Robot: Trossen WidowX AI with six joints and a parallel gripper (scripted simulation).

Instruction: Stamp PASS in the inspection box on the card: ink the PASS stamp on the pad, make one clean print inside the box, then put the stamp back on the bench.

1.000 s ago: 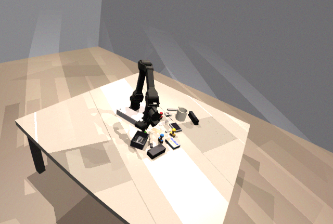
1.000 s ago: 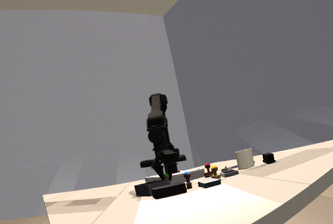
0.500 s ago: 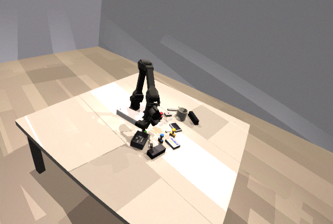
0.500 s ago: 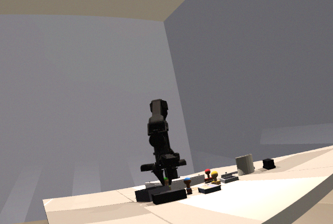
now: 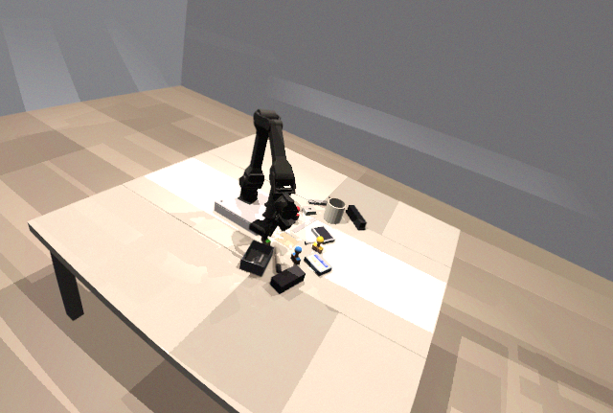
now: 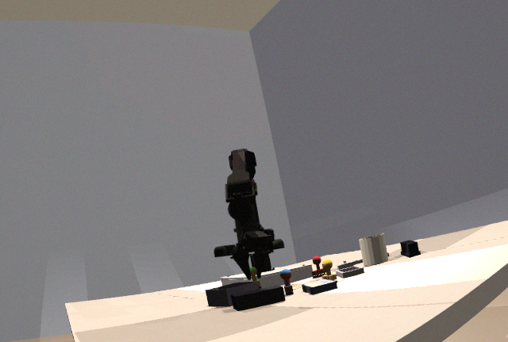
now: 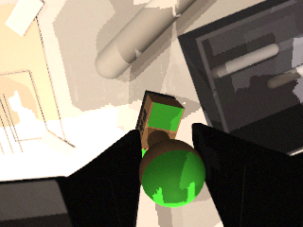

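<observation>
Now: the ink pad 14 cm ahead of my gripper tip, 21 cm to the left of it and 4 cm below it. Round my gripper tip: green-knobbed PASS stamp (1 cm behind, 1 cm below); then card (3 cm ahead, 10 cm to the left, 5 cm below); then grey tray (1 cm ahead, 8 cm to the right, 4 cm below).
</observation>
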